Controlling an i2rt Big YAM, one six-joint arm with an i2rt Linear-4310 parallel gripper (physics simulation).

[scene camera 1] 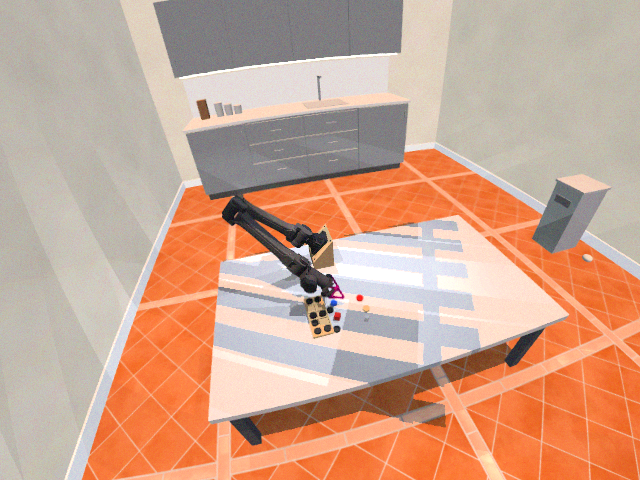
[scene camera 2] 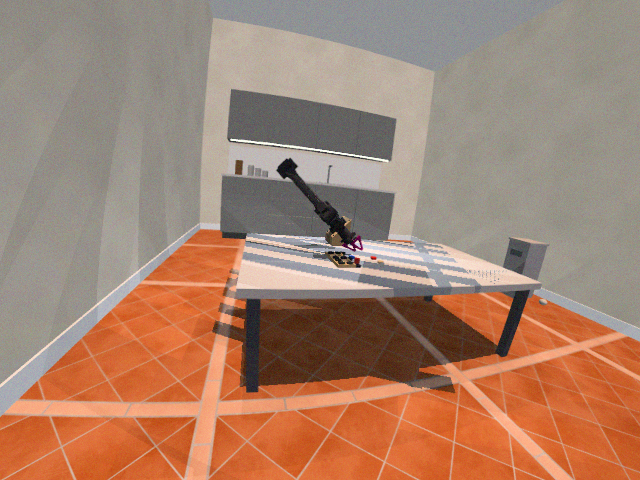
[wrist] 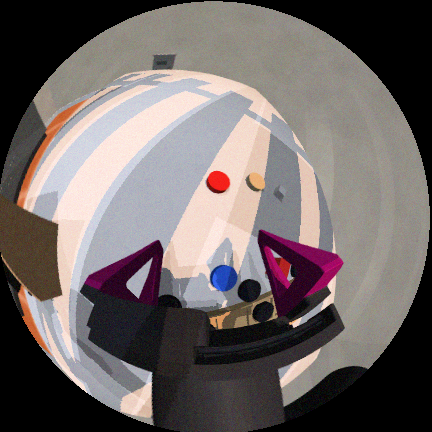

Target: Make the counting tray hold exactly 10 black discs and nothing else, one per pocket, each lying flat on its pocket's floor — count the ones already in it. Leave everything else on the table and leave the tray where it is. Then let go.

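The wooden counting tray (scene camera 1: 323, 335) (scene camera 2: 345, 266) (wrist: 240, 306) has black discs in several pockets, such as one (scene camera 1: 317, 330) at its near end; some pockets are bare. A loose black disc (scene camera 1: 330, 310) (wrist: 249, 290) lies close beside the tray's right side, and another (scene camera 1: 337, 329) lies near its near right corner. A dark disc (wrist: 169, 301) shows partly behind the left finger. My gripper (scene camera 1: 338, 290) (scene camera 2: 354, 248) (wrist: 208, 240) is open and empty, with magenta fingers, above the table past the tray's far end. The arm hides part of the tray in the wrist view.
A blue disc (scene camera 1: 333, 303) (wrist: 223, 278) and a red cube (scene camera 1: 337, 316) (wrist: 284, 265) lie right of the tray. Farther right are a red disc (scene camera 1: 359, 297) (wrist: 218, 181), a tan disc (scene camera 1: 366, 308) (wrist: 256, 181) and a small grey cube (wrist: 280, 193). A tan box (scene camera 1: 324, 258) stands by the arm's base.
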